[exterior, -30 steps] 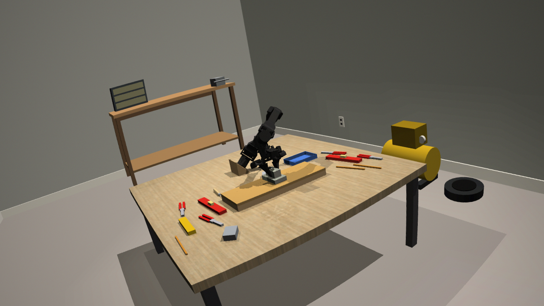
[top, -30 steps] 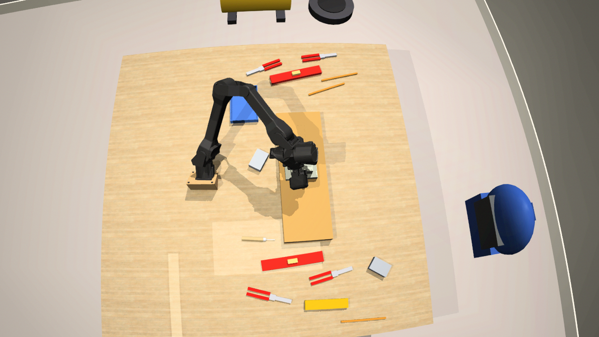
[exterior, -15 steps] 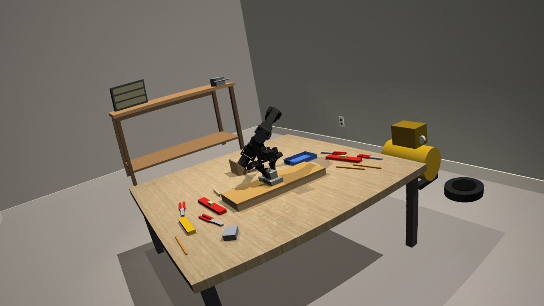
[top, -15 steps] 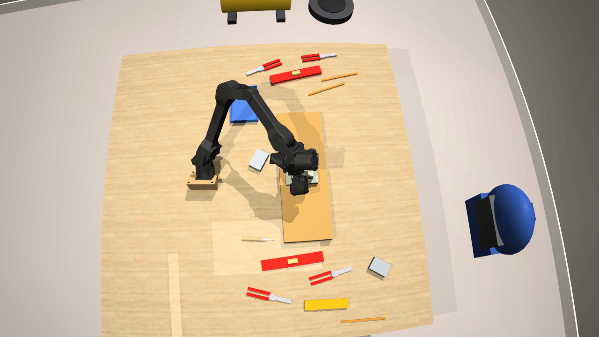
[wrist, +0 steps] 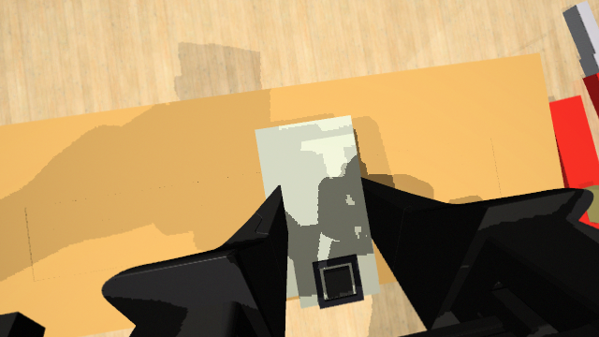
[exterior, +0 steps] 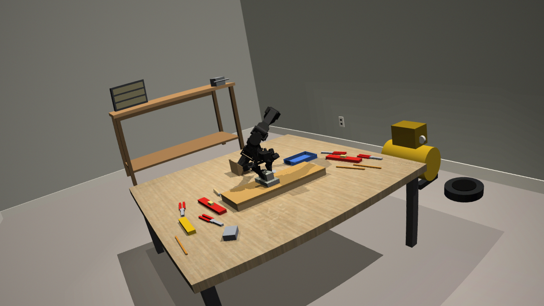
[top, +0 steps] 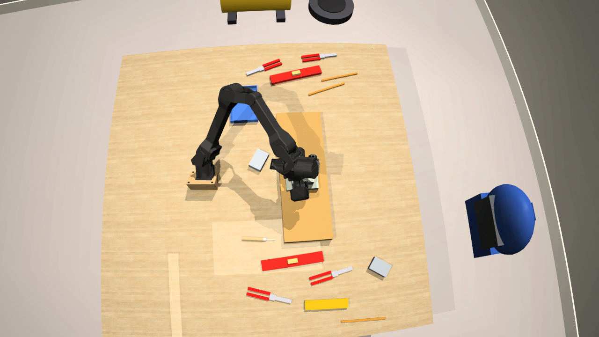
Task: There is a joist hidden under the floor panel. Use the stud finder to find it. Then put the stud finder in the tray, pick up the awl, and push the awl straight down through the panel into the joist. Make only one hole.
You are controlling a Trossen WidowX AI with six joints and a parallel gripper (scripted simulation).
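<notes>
Now: the blue tray 260 mm behind my gripper tip, 340 mm to the left of it and 50 mm below it. Also, from my gripper tip: yellow block (90 mm ahead, 460 mm to the right, 60 mm below); then awl (160 mm behind, 220 mm to the right, 60 mm below); then stud finder (30 mm behind, 20 mm above).
</notes>
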